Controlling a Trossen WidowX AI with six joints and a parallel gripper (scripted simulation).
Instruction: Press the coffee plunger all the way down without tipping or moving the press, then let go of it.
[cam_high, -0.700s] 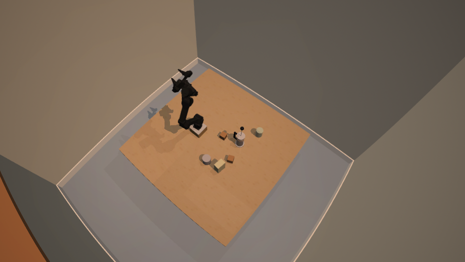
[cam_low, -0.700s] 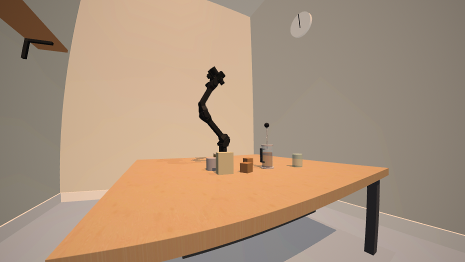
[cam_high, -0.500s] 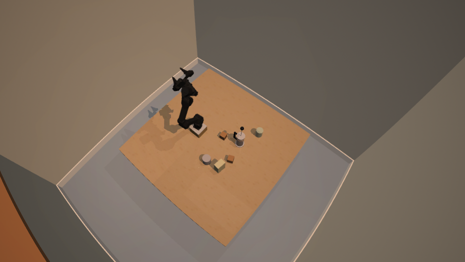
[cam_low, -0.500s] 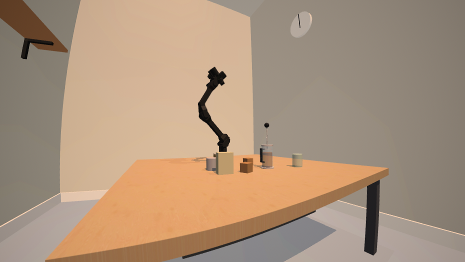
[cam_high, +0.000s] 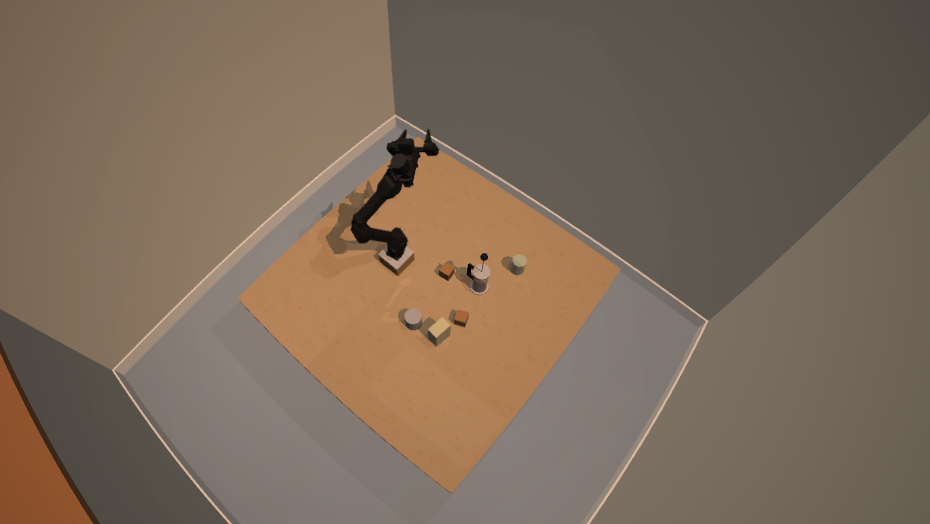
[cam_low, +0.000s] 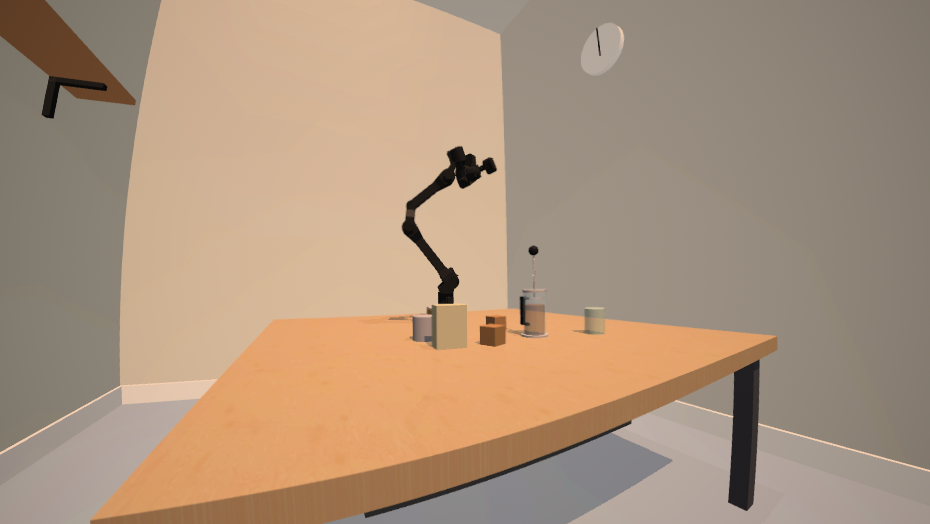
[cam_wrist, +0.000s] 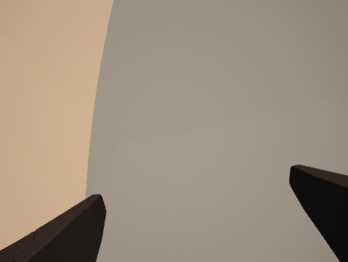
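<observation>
Now: gripper tip 370 mm short of the coffee press, 140 mm to the left of it and 520 mm above it.
</observation>
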